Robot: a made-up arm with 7 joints.
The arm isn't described. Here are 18 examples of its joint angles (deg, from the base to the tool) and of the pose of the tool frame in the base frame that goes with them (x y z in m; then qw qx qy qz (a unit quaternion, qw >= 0)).
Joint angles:
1: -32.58 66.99 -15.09 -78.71 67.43 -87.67 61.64
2: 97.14 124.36 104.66 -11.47 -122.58 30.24 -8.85
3: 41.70 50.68 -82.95 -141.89 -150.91 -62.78 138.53
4: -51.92 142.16 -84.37 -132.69 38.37 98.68 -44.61
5: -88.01 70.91 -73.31 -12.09 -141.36 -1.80 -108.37
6: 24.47 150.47 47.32 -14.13 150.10 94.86 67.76
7: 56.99 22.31 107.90 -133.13 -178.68 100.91 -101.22
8: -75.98 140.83 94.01 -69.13 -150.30 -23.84 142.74
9: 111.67 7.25 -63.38 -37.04 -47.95 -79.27 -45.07
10: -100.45 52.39 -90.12 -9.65 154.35 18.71 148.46
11: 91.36 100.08 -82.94 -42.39 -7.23 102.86 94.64
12: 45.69 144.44 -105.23 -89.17 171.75 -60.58 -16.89
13: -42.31 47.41 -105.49 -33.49 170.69 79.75 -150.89
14: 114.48 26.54 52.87 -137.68 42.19 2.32 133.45
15: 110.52 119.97 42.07 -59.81 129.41 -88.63 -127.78
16: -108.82 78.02 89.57 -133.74 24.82 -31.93 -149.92
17: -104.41 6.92 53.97 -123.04 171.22 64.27 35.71
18: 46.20 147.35 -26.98 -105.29 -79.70 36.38 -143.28
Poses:
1: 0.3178 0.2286 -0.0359 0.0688 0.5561 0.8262 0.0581
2: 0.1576 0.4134 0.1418 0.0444 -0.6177 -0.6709 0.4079
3: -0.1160 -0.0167 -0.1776 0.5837 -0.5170 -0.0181 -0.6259
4: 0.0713 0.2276 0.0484 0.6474 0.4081 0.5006 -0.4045
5: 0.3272 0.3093 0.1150 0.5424 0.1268 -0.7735 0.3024
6: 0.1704 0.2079 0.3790 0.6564 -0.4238 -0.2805 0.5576
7: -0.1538 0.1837 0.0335 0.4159 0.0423 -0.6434 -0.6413
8: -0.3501 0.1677 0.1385 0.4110 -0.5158 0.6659 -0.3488
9: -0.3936 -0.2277 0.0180 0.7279 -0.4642 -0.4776 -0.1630
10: 0.4051 0.1762 0.1435 0.1157 0.7294 -0.0665 -0.6710
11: -0.2138 0.3764 0.1237 0.1715 0.7115 0.2928 -0.6154
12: -0.0486 0.3309 0.1570 0.5476 0.8316 -0.0893 0.0251
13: 0.2762 0.2169 -0.2935 0.5253 -0.3718 -0.2568 -0.7210
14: -0.1575 0.1630 0.0104 0.3593 -0.1144 -0.4740 0.7957
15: 0.1289 0.4036 -0.0608 0.1612 0.9119 -0.0224 -0.3768
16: -0.0736 0.2215 0.0555 0.0166 -0.3494 -0.2429 -0.9048
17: 0.1787 0.0545 0.2011 0.0548 0.6393 -0.0306 0.7664
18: 0.1845 0.2704 -0.0059 0.9192 0.0203 -0.3924 0.0269
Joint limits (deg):
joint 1: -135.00..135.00
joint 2: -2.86..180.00
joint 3: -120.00..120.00
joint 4: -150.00..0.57
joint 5: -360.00..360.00
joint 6: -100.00..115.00
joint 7: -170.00..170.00
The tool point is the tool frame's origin. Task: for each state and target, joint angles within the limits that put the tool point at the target. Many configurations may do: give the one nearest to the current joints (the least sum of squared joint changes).
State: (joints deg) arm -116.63 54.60 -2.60 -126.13 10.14 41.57 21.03
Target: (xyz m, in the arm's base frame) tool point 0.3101 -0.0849 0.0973
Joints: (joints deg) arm -76.64 36.01 -32.48 -102.20 10.14 41.57 21.03
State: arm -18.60 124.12 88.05 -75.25 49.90 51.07 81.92
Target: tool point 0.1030 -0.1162 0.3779
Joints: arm 8.75 167.54 78.27 -71.05 49.90 51.07 81.92
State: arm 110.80 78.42 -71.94 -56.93 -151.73 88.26 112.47
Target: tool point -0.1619 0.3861 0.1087
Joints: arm 105.26 112.27 -66.46 -56.78 -151.73 88.26 112.47
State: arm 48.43 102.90 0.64 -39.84 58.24 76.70 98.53
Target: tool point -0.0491 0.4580 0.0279
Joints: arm 64.71 97.34 -0.75 -27.00 58.24 76.70 98.53
